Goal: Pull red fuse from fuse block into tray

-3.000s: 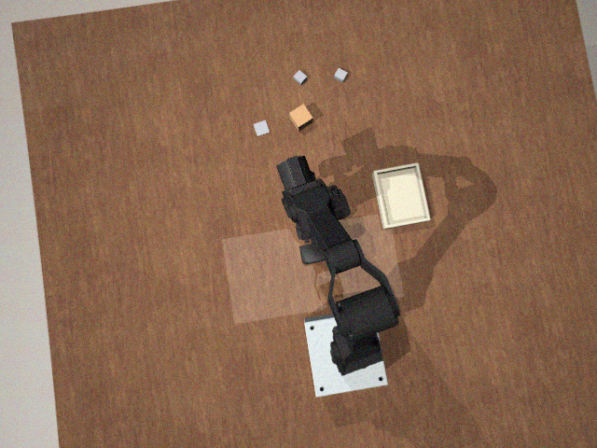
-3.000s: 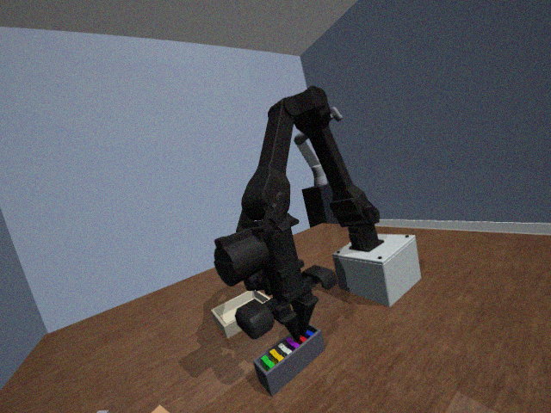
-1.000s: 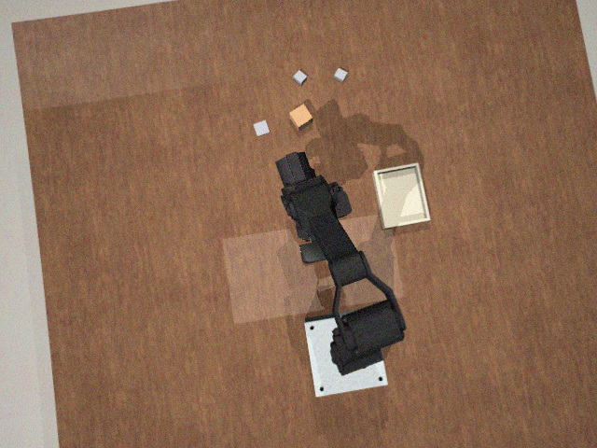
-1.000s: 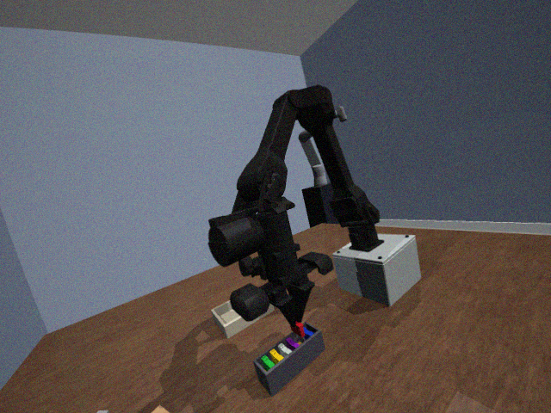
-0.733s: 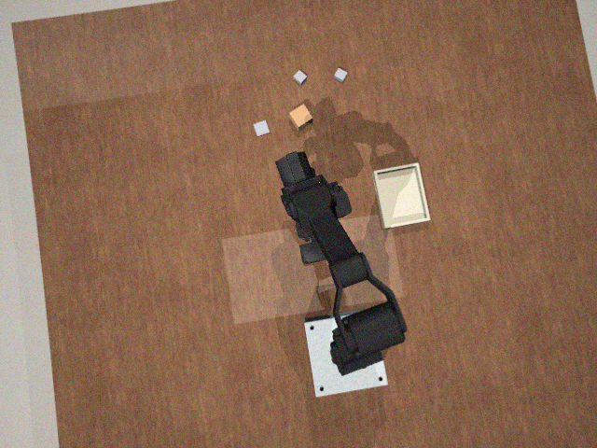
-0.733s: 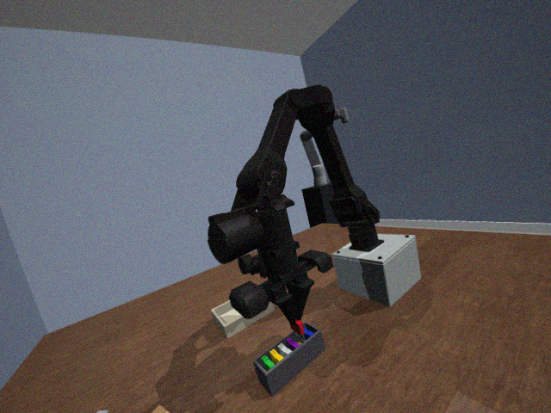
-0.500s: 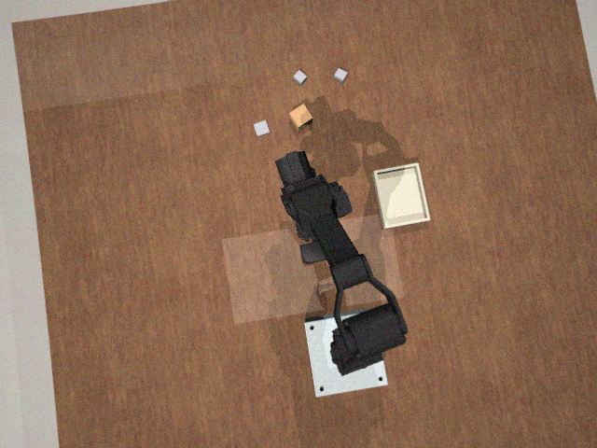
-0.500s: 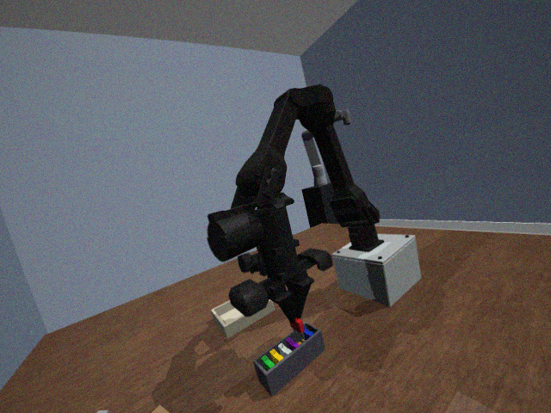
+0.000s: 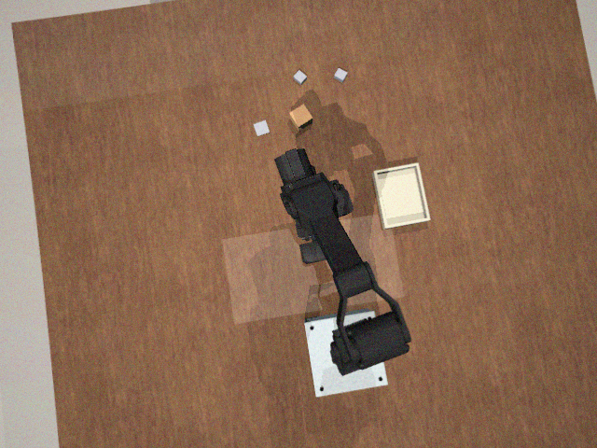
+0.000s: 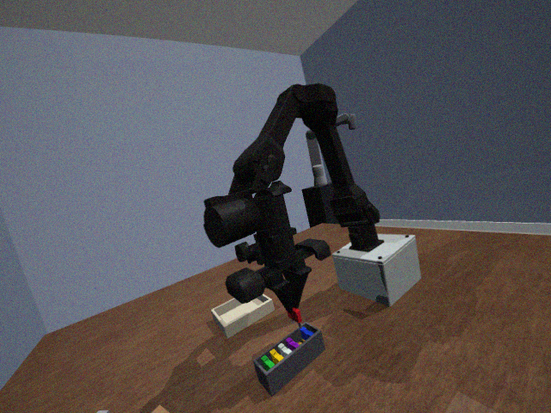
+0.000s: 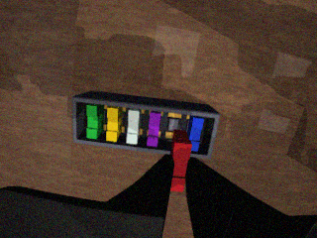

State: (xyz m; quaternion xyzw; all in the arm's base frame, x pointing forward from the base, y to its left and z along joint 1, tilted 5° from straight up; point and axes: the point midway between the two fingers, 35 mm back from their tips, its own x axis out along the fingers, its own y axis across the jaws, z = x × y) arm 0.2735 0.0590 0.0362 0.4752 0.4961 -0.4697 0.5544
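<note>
Right now the tray is 21 cm to the right of my gripper tip, 9 cm below it and 4 cm ahead of it. Round my gripper tip: red fuse 1 cm below.
</note>
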